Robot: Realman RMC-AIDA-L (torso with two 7-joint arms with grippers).
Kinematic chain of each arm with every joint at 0, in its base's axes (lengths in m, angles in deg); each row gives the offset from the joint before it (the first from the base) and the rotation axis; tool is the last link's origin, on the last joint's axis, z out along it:
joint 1: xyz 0 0 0.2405 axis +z
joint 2: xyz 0 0 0 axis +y
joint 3: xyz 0 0 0.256 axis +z
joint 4: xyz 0 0 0 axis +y
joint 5: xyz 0 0 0.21 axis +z
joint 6: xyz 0 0 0 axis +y
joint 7: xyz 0 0 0.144 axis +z
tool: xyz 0 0 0
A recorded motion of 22 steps. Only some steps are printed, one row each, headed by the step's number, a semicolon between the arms.
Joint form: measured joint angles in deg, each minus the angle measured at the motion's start. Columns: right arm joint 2, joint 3, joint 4, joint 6, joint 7, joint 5, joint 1; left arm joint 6, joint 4, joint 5, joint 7, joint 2, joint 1, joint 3.
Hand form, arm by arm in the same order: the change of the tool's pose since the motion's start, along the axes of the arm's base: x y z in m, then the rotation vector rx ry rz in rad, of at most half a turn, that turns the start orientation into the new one. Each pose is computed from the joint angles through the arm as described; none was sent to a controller.
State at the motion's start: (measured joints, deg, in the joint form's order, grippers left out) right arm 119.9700 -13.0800 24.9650 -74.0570 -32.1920 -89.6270 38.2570; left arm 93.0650 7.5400 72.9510 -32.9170 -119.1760 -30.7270 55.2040
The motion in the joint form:
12: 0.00 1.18 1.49 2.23 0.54 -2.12 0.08; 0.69 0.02 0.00 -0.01 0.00 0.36 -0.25
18: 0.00 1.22 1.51 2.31 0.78 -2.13 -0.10; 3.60 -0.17 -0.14 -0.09 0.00 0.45 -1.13
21: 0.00 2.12 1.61 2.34 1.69 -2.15 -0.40; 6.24 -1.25 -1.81 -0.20 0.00 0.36 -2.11
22: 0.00 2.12 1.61 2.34 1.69 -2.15 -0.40; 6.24 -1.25 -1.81 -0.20 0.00 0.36 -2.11
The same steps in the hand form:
12: -0.0035 -0.0041 -0.0084 -0.0474 0.0000 -0.0087; -0.0007 -0.0020 0.0013 0.0025 -0.0099 -0.0007
18: -0.0025 -0.0047 -0.0085 -0.0501 0.0028 -0.0146; 0.0031 -0.0055 0.0064 0.0093 -0.0531 -0.0257
21: -0.0018 -0.0038 -0.0073 -0.0492 0.0243 -0.0344; 0.0060 -0.0072 0.0123 0.0290 -0.1127 -0.0279
22: -0.0018 -0.0038 -0.0073 -0.0492 0.0243 -0.0344; 0.0060 -0.0072 0.0123 0.0290 -0.1127 -0.0279

